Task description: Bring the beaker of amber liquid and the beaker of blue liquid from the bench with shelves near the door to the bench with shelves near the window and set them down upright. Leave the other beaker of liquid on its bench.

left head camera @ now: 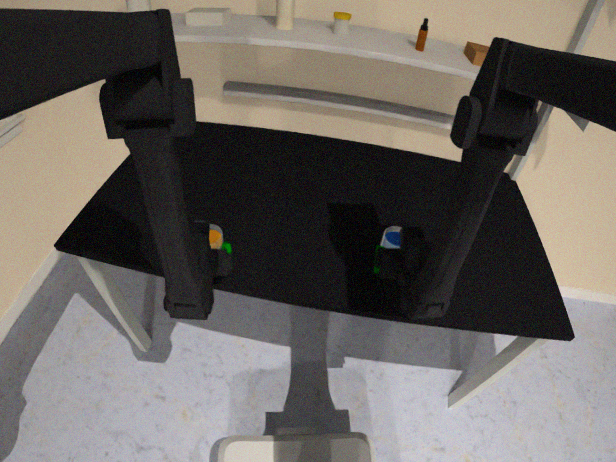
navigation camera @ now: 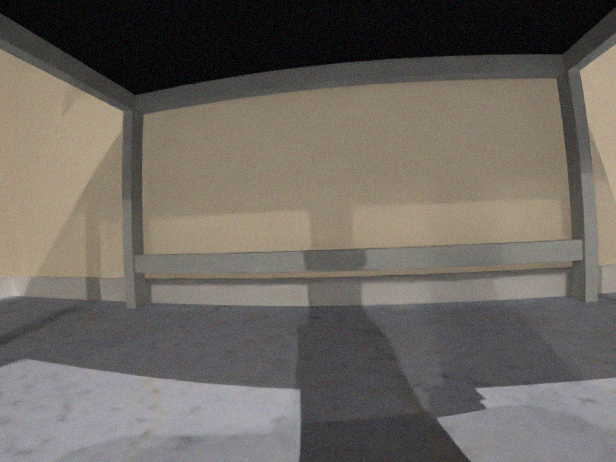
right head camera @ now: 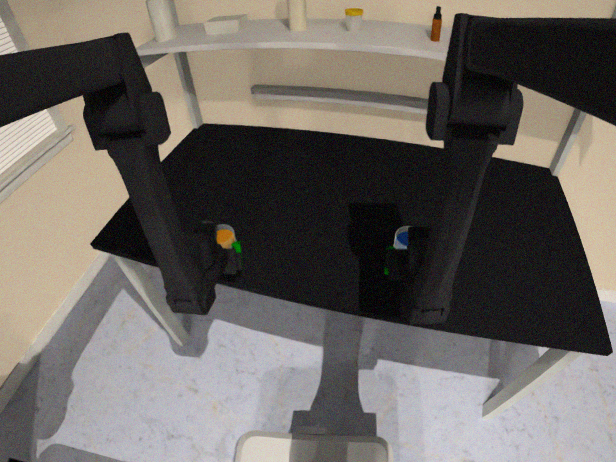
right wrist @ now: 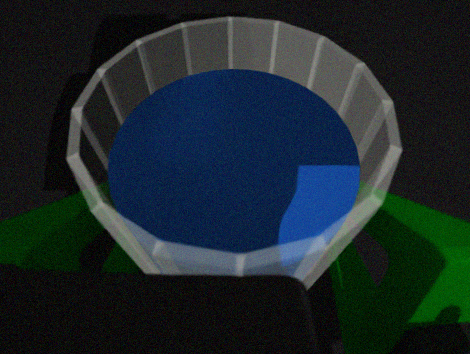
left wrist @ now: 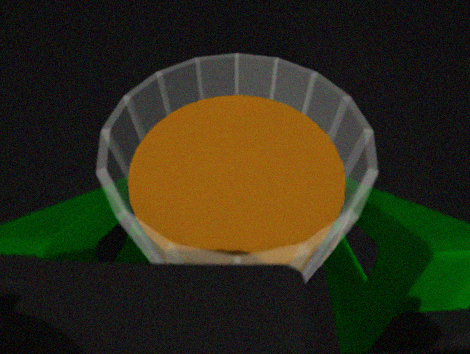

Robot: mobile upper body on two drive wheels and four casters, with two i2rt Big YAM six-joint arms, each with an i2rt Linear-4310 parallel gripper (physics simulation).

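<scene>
The beaker of amber liquid is upright between the green fingers of my left gripper, which is shut on it. The beaker of blue liquid is upright in my right gripper, which is shut on it. Both are over the front part of the black-topped bench, the amber one at the left, the blue one right of the middle. Whether their bases touch the top is hidden. The other beaker does not show.
A shelf above the bench's back carries a yellow-lidded jar, an amber bottle and boxes. A window is at the left. Bench legs and a low crossbar show in the navigation view.
</scene>
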